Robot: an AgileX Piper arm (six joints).
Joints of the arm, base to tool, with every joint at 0 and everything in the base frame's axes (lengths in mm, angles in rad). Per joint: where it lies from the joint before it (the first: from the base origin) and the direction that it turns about. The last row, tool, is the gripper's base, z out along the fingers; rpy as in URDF.
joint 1: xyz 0.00 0.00 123.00 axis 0 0 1
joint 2: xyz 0.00 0.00 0.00 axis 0 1 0
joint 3: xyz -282.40 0.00 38.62 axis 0 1 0
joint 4: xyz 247.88 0.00 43.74 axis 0.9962 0 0.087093
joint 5: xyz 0.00 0.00 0.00 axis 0 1 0
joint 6: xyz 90.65 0.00 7.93 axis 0.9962 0 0.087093
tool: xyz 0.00 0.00 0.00 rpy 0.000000 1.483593 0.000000
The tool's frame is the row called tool.
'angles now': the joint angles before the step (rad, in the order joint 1, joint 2, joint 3, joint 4, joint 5, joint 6). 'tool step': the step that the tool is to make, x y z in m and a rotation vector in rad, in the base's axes. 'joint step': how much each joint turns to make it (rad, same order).
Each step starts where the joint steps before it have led.
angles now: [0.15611, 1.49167, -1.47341, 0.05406, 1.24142, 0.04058]
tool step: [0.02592, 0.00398, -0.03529, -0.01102, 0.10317, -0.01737]
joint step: [0.00000, 0.11360, 0.00001, -0.00092, -0.01090, 0.01785]
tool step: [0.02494, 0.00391, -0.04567, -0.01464, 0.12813, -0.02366]
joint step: [-0.00001, 0.13499, 0.00000, 0.00000, -0.00734, 0.02392]
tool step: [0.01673, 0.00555, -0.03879, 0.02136, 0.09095, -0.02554]
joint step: [0.00000, 0.10887, -0.00002, 0.03454, -0.02343, 0.01608]
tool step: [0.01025, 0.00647, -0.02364, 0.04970, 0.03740, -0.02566]
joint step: [0.00002, 0.06714, -0.00298, 0.05901, -0.03550, 0.00317]
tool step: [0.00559, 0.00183, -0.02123, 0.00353, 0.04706, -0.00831]
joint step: [-0.00002, 0.05586, -0.00001, 0.01218, -0.01036, 0.00233]
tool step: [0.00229, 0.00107, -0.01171, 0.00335, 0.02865, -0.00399]
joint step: [0.00001, 0.03054, -0.00003, 0.00872, -0.00276, 0.00000]
